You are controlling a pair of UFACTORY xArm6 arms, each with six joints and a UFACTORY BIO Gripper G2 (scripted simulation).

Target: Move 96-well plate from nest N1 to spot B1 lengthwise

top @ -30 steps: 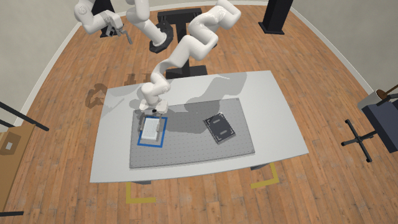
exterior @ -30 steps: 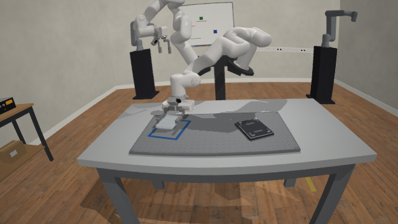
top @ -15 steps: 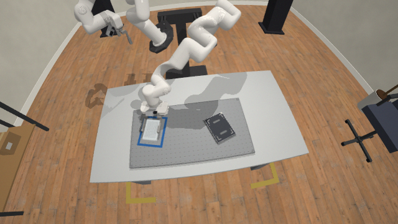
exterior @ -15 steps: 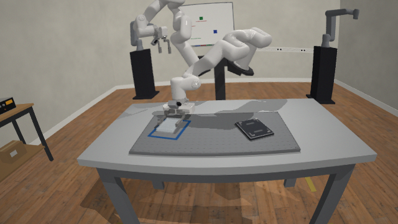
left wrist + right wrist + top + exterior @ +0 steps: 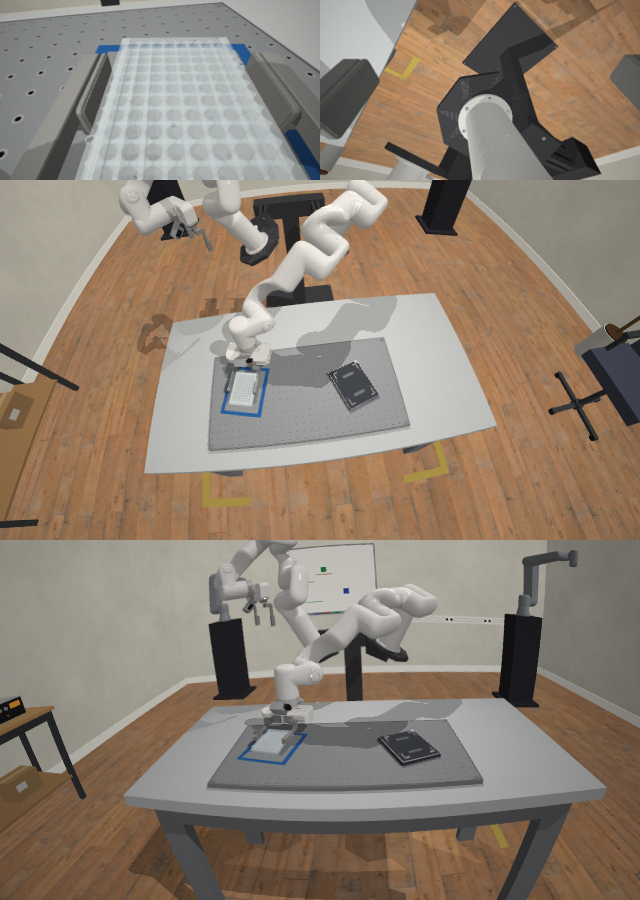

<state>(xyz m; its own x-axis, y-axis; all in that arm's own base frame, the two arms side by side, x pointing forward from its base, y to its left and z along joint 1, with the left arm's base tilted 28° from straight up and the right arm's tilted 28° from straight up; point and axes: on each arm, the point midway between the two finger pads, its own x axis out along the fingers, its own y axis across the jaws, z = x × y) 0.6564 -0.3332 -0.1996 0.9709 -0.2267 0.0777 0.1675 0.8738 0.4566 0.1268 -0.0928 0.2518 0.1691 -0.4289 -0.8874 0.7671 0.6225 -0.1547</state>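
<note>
The white 96-well plate lies 10 mm below my left hand. Also, from my left hand: black plate nest (400 mm to the left, 20 mm below).
</note>
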